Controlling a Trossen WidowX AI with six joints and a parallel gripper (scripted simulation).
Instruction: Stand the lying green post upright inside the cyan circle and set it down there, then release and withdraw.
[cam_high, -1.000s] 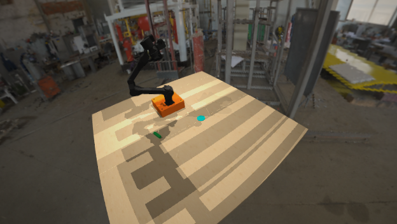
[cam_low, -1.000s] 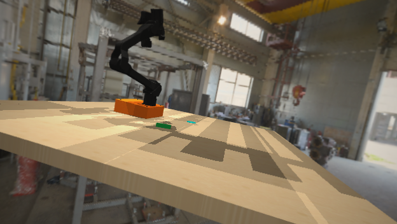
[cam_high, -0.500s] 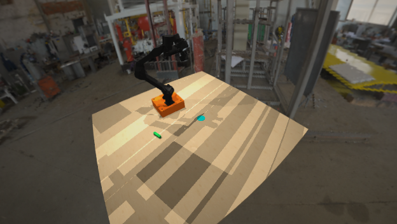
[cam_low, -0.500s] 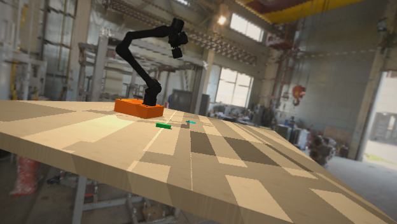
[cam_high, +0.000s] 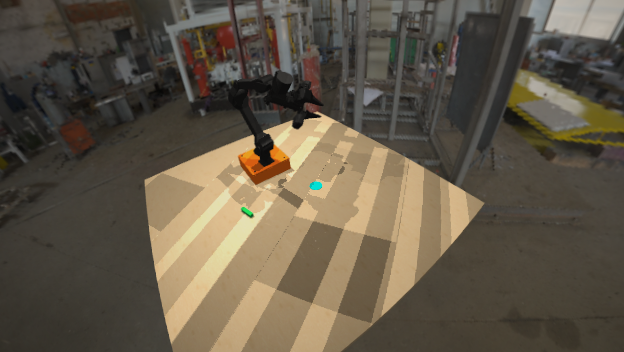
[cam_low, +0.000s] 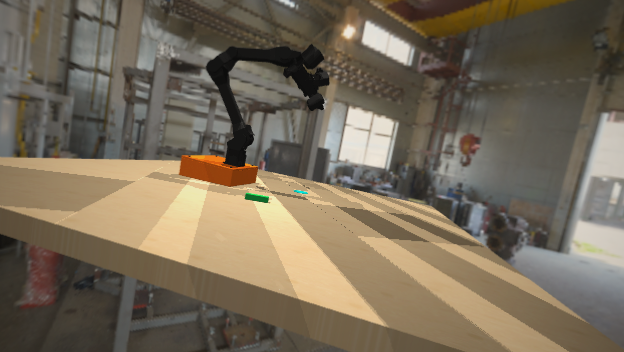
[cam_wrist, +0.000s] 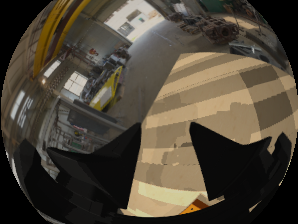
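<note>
My gripper tip is 38 cm to the left of the post, 35 cm above it and 8 cm past it. The rest, counted from my gripper tip: cyan circle (36 cm below, 5 cm to the right, 1 cm behind).
</note>
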